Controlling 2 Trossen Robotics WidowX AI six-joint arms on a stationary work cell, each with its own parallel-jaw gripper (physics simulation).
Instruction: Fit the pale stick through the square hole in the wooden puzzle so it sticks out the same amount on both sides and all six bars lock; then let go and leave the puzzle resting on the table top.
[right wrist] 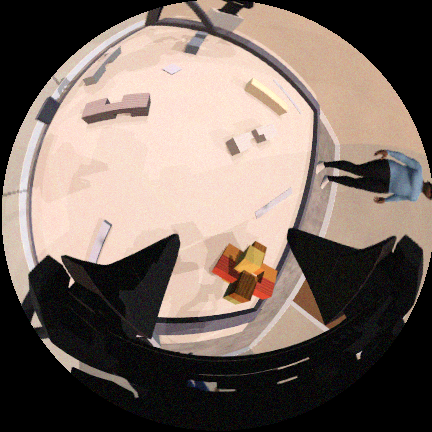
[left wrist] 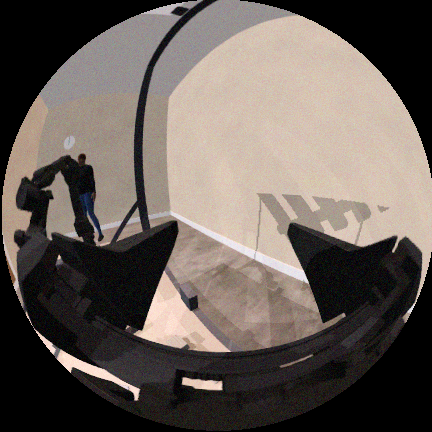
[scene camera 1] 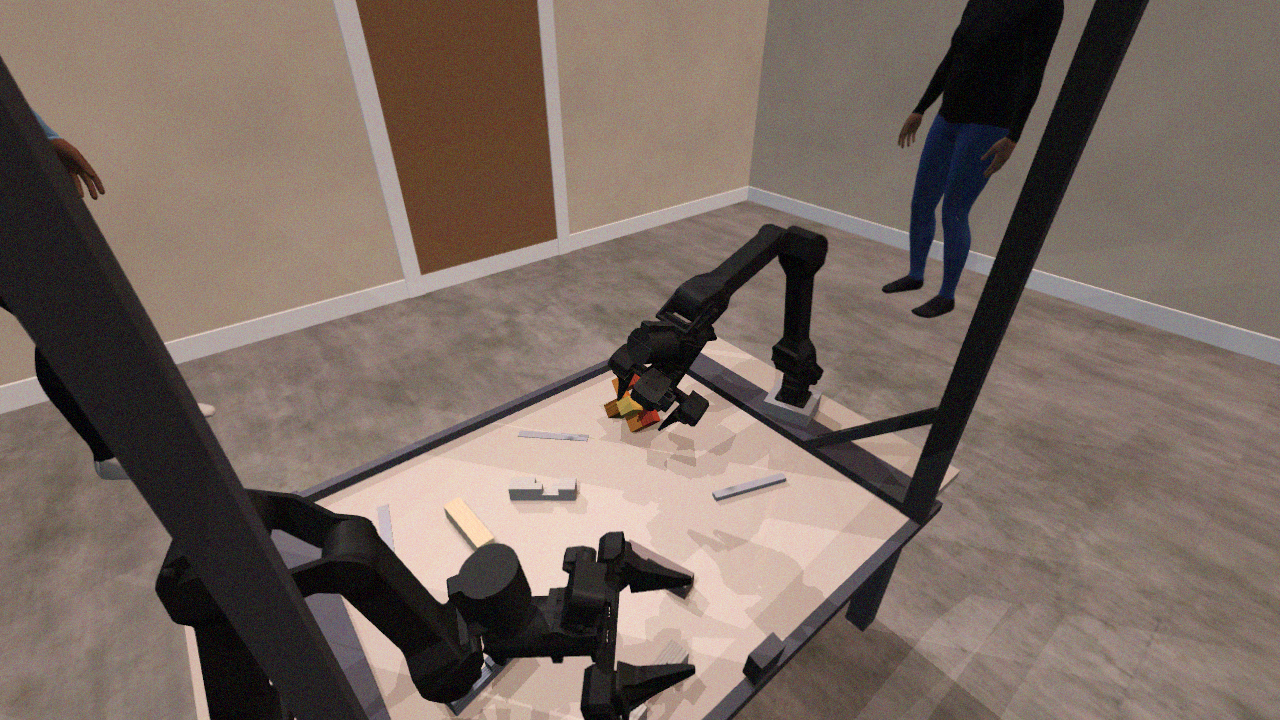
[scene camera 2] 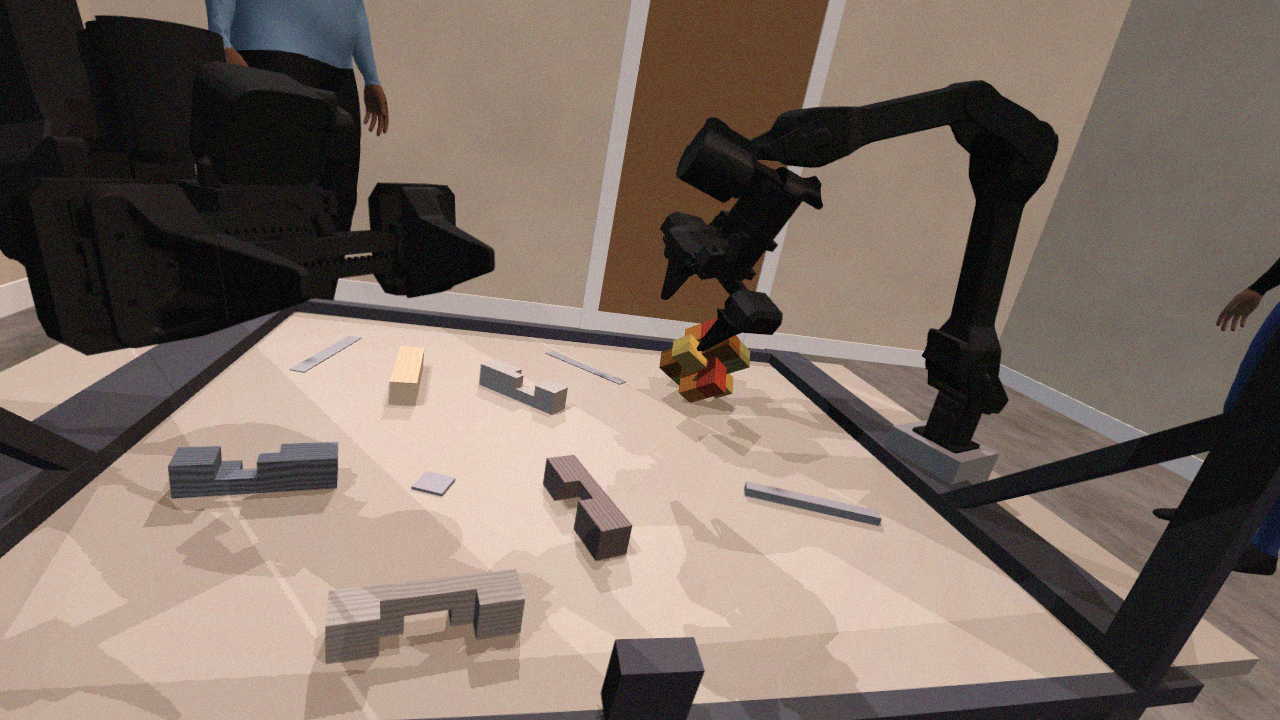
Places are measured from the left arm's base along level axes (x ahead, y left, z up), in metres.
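Pixels of known places: left gripper, between the fingertips: (left wrist: pixel 234 227) (scene camera 1: pixel 693 621) (scene camera 2: pixel 414 271); right gripper, between the fingertips: (right wrist: pixel 234 236) (scene camera 1: pixel 638 414) (scene camera 2: pixel 681 323); right arm's base, origin of its link: (scene camera 1: pixel 793 396) (scene camera 2: pixel 945 439).
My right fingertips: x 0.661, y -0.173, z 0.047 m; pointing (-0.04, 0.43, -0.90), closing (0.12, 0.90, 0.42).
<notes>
Ahead of a thing's pixels: the offset from my right fingertips to its middle. "spot": to the spot under its first point.
The pale stick {dx -0.238, dy +0.229, dz -0.130 m} (scene camera 1: pixel 469 523) (scene camera 2: pixel 407 374) (right wrist: pixel 266 96) lies flat on the table, apart from the puzzle. The wooden puzzle {dx +0.133, dy +0.048, dz -0.094 m} (scene camera 1: pixel 631 413) (scene camera 2: pixel 711 379) (right wrist: pixel 247 265), of crossed red, orange and yellow bars, sits near the table's far edge; its square hole cannot be made out. My right gripper (scene camera 1: pixel 642 411) (scene camera 2: pixel 684 321) (right wrist: pixel 234 236) is open, tilted down close to the puzzle. One fingertip overlaps the puzzle in scene camera 2, and the puzzle shows between the spread fingers in the right wrist view, not gripped. My left gripper (scene camera 1: pixel 691 625) (scene camera 2: pixel 401 273) (left wrist: pixel 234 227) is open and empty, held level above the table, away from both.
A grey notched bar {dx -0.117, dy +0.149, dz -0.130 m} (scene camera 1: pixel 543 489) (scene camera 2: pixel 522 387) lies between stick and puzzle. A brown notched bar {dx -0.211, dy -0.104, dz -0.130 m} (scene camera 2: pixel 601 526) (right wrist: pixel 116 108), two more grey notched bars {dx -0.436, dy +0.071, dz -0.130 m} (scene camera 2: pixel 295 467) {spot: dx -0.348, dy -0.185, dz -0.122 m} (scene camera 2: pixel 501 610), thin strips {dx +0.028, dy -0.215, dz -0.140 m} (scene camera 2: pixel 811 503) {dx +0.039, dy +0.208, dz -0.144 m} (scene camera 2: pixel 586 368) and a small square tile {dx -0.306, dy +0.005, dz -0.144 m} (scene camera 2: pixel 433 483) lie around. A dark block {dx -0.308, dy -0.289, dz -0.114 m} (scene camera 2: pixel 657 671) stands on the table's edge.
</notes>
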